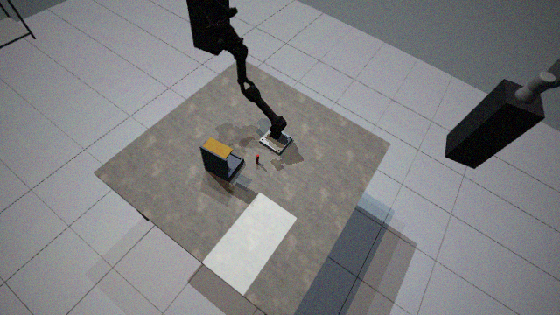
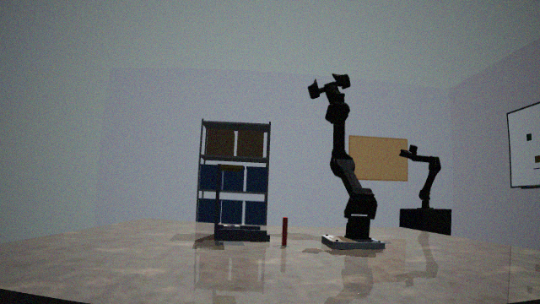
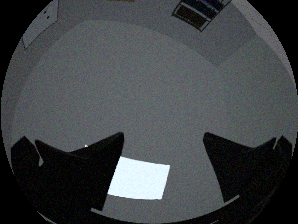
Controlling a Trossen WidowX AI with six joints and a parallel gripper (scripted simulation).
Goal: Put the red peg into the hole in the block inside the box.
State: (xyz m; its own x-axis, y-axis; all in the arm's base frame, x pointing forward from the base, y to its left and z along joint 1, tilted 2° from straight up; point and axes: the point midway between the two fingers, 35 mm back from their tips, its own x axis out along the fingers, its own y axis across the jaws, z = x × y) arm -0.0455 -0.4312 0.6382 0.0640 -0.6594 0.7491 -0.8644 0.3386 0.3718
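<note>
Right now my gripper tip is 65 cm above the red peg, 43 cm to the right of it and 29 cm short of it. Round my gripper tip: orange roof: 46 cm below, 43 cm ahead, 26 cm to the left.
</note>
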